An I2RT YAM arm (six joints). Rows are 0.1 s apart.
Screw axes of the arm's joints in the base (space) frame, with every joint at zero. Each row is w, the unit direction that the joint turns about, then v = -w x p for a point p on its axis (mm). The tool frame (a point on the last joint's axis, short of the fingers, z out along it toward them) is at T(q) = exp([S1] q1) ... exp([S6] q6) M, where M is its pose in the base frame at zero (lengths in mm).
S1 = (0, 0, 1, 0.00, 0.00, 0.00)
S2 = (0, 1, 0, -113.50, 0.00, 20.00)
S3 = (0, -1, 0, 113.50, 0.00, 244.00)
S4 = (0, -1, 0, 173.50, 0.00, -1.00)
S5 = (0, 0, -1, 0.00, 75.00, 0.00)
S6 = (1, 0, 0, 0.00, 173.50, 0.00)
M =
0 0 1 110.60
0 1 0 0.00
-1 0 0 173.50
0 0 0 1
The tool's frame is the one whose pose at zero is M.
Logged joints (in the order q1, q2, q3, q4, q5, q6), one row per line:
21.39, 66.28, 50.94, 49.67, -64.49, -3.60
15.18, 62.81, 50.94, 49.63, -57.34, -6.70
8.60, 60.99, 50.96, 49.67, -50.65, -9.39
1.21, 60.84, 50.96, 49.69, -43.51, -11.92
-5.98, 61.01, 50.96, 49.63, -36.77, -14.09
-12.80, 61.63, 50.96, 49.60, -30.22, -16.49
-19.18, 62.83, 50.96, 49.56, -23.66, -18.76
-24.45, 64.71, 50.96, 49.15, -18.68, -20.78
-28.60, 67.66, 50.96, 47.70, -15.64, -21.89
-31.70, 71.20, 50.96, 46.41, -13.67, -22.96
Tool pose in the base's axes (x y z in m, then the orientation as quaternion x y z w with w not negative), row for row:
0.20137, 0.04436, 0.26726, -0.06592, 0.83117, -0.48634, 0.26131
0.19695, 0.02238, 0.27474, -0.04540, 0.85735, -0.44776, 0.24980
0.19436, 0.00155, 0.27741, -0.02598, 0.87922, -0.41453, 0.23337
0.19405, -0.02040, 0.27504, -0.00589, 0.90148, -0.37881, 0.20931
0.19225, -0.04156, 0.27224, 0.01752, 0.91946, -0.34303, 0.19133
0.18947, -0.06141, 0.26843, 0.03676, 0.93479, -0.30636, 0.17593
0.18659, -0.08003, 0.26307, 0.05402, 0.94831, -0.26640, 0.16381
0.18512, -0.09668, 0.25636, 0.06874, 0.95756, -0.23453, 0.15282
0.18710, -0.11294, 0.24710, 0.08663, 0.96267, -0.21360, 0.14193
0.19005, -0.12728, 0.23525, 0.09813, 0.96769, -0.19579, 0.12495
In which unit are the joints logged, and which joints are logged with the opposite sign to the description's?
The joints are logged in degrees. Opposite sign: q4, q5.
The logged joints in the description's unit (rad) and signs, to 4 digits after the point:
0.3733, 1.1568, 0.8891, -0.8669, 1.1256, -0.0628
0.2649, 1.0962, 0.8891, -0.8662, 1.0008, -0.1169
0.1501, 1.0645, 0.8894, -0.8669, 0.8840, -0.1639
0.0211, 1.0619, 0.8894, -0.8673, 0.7594, -0.2080
-0.1044, 1.0648, 0.8894, -0.8662, 0.6418, -0.2459
-0.2234, 1.0756, 0.8894, -0.8657, 0.5274, -0.2878
-0.3348, 1.0966, 0.8894, -0.8650, 0.4129, -0.3274
-0.4267, 1.1294, 0.8894, -0.8578, 0.3260, -0.3627
-0.4992, 1.1809, 0.8894, -0.8325, 0.2730, -0.3821
-0.5533, 1.2427, 0.8894, -0.8100, 0.2386, -0.4007

